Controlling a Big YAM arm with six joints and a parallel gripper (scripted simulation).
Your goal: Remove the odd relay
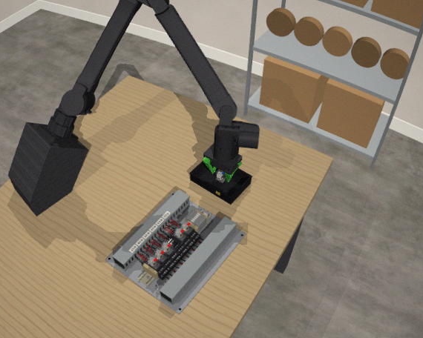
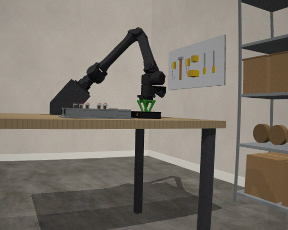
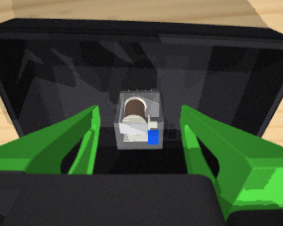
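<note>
My hand is right at the grey relay. Also, from my hand: black tray (1 cm below).
</note>
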